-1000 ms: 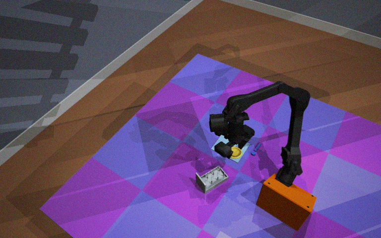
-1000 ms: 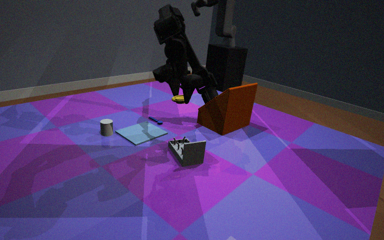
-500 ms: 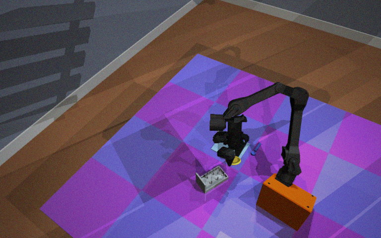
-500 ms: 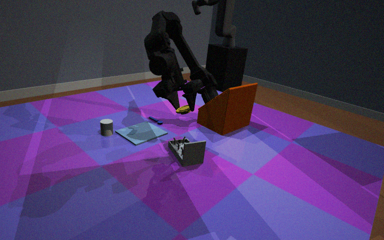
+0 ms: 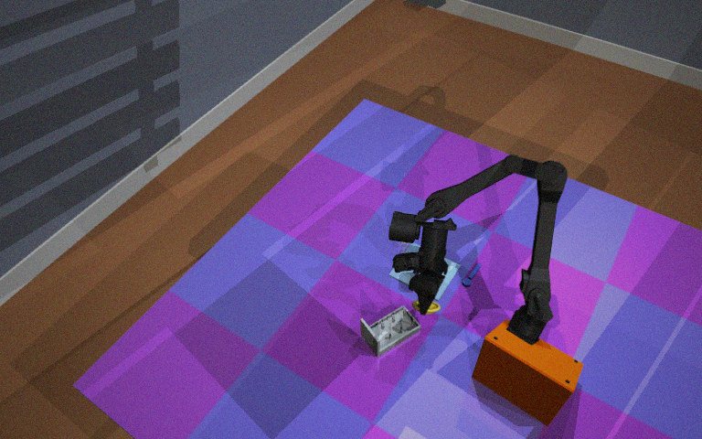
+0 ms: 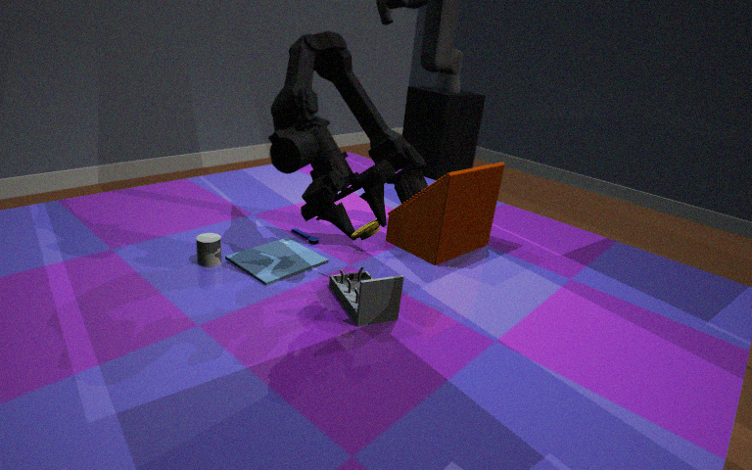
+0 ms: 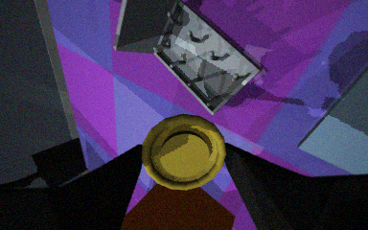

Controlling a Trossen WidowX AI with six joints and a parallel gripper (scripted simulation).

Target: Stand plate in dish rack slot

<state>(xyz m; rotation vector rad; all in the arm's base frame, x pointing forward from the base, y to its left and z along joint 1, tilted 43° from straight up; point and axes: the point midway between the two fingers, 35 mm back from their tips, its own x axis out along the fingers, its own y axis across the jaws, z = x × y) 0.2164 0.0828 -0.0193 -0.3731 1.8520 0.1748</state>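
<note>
Right now my gripper tip is 70 mm above the grey dish rack, 60 mm to the right of it and 50 mm short of it. The rest, counted from my gripper tip: blue spoon: 210 mm to the right, 90 mm below; then yellow plate: 10 mm above; then cup: 220 mm ahead, 200 mm to the right, 70 mm below.
</note>
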